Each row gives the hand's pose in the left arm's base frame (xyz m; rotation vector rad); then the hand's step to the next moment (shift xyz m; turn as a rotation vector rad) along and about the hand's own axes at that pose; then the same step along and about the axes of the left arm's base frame.
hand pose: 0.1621 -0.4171 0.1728 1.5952 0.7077 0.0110
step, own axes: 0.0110 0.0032 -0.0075 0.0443 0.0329 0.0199
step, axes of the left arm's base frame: 0.0072 0.0116 -0.0001 0.0579 0.0023 0.0089
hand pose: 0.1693 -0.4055 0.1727 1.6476 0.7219 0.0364
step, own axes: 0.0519 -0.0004 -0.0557 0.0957 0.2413 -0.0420
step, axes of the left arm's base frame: 0.0184 0.0735 -0.0069 0.1634 0.0751 0.1919
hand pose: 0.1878 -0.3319 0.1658 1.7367 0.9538 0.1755
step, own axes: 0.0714 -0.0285 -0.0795 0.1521 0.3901 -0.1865
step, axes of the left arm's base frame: -0.0104 0.1088 -0.0166 0.1975 0.2072 0.3580
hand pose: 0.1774 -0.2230 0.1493 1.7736 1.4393 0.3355
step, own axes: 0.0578 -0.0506 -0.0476 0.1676 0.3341 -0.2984
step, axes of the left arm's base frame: -0.0478 0.0735 -0.0220 0.0911 0.2692 0.3847
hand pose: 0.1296 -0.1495 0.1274 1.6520 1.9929 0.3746
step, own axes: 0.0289 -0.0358 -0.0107 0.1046 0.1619 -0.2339
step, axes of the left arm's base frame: -0.0389 0.0214 -0.0160 -0.0079 0.1632 0.2552
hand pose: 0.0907 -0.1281 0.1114 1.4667 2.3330 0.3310
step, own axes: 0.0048 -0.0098 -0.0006 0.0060 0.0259 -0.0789
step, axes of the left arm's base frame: -0.0101 0.0001 -0.0041 -0.0146 0.0162 0.0803
